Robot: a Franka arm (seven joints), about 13 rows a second.
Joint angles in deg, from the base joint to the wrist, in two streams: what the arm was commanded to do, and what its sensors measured. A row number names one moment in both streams.
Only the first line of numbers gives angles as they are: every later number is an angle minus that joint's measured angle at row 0.
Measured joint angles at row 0:
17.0, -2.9, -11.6, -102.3, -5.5, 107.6, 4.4
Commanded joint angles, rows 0 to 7:
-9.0, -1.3, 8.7, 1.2, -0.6, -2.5, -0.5
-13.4, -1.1, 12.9, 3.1, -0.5, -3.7, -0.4
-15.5, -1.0, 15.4, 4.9, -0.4, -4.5, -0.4
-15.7, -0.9, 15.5, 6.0, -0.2, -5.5, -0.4
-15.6, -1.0, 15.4, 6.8, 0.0, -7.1, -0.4
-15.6, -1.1, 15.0, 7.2, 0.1, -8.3, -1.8
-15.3, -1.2, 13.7, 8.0, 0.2, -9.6, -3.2
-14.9, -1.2, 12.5, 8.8, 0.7, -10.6, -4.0
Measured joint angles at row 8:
-14.8, -0.9, 14.0, 7.0, 0.0, -8.1, -1.9
